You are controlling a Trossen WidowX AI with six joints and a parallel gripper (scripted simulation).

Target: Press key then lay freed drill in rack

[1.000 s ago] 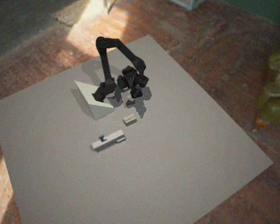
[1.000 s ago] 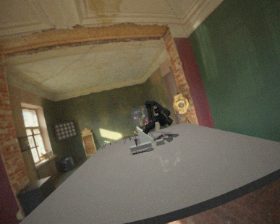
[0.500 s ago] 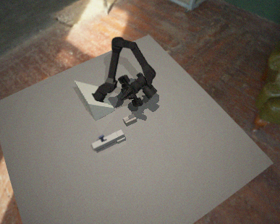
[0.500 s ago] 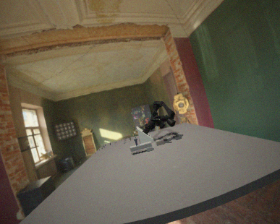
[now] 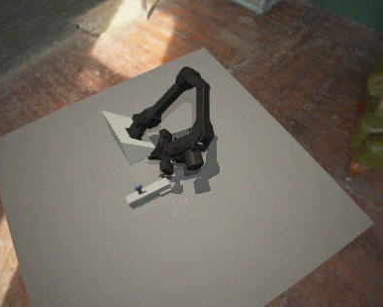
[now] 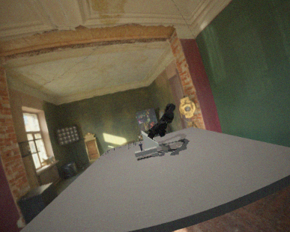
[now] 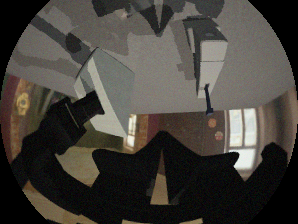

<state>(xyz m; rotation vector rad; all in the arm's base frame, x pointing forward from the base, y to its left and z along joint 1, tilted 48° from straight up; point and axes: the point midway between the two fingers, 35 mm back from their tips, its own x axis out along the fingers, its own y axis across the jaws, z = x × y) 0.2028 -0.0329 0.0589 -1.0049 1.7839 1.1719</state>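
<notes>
The blue key is 8 cm to the right of my gripper tip, 7 cm below it and 7 cm ahead of it. The rest, counted from my gripper tip: light grey fixture block: 12 cm below, 7 cm ahead, 5 cm to the right; drill: 11 cm below, 7 cm ahead, 3 cm to the right.
</notes>
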